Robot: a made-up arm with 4 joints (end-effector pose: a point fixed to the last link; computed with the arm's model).
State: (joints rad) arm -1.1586 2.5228 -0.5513 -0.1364
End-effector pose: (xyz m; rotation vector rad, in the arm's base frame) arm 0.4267 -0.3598 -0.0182 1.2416 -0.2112 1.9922
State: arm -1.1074 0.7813 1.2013 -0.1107
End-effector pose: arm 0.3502 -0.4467 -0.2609 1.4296 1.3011 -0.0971
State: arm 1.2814 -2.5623 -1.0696 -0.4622
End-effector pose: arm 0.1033 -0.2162 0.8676 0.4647 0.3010 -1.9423
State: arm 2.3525 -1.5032 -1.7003 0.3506
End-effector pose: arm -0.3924 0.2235 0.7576 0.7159 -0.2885 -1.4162
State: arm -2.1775 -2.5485 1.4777 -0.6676
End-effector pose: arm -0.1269 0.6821 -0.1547 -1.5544 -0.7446 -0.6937
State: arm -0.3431 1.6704 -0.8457 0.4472
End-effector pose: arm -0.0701 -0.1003 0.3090 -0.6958 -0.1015 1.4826
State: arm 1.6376 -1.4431 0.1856 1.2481
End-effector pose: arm -0.2889 0.0983 0.3037 1.4607 -0.4523 -0.0330
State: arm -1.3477 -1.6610 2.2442 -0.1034
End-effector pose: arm -0.4166 0.3193 0.1503 0.5556 -0.8490 -1.4749
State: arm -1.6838 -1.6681 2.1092 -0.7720
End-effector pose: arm -0.2875 0.4628 0.2743 -0.3453 -1.0101 -1.5728
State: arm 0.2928 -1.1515 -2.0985 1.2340
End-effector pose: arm 0.5789 0.2128 -0.0895 -0.9662 1.7450 -1.9982
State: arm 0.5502 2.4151 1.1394 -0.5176
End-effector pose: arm 0.5842 0.2004 0.6534 0.4297 0.6772 1.8992
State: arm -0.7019 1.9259 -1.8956 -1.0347
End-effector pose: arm -0.2149 -0.4850 -0.1445 0.1824 -1.9729 1.8367
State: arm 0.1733 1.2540 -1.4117 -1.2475
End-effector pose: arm -0.3068 -0.2097 -0.0588 -0.6167 -1.9106 1.8054
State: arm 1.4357 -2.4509 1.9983 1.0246
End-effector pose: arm 0.2067 0.3814 0.0967 1.7861 -2.5228 0.3053
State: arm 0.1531 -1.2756 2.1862 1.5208
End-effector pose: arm 0.0279 0.0243 -0.1432 1.5659 -0.4058 0.7966
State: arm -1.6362 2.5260 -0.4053 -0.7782
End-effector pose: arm 0.3516 -0.3731 -0.3616 2.2042 -0.1321 1.0077
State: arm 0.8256 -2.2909 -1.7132 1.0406
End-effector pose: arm 0.5476 -0.1668 0.3652 0.8234 1.9995 -1.6979
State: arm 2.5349 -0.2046 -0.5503 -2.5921
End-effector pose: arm 0.0621 0.2971 -0.0388 0.5884 1.1777 0.1951
